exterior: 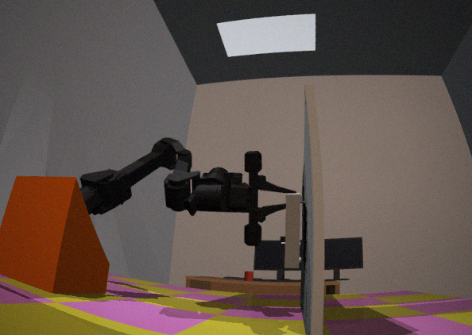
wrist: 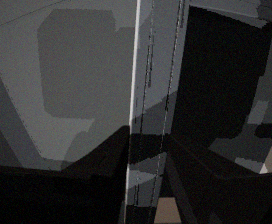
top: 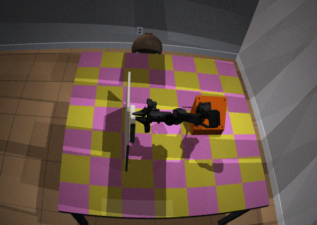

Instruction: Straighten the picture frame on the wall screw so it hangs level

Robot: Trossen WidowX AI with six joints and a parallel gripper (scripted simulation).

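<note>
My gripper tip is now 5 cm above the picture frame and 2 cm to the right of it. Round my gripper tip: thin upright wall panel (7 cm below, 2 cm ahead).
</note>
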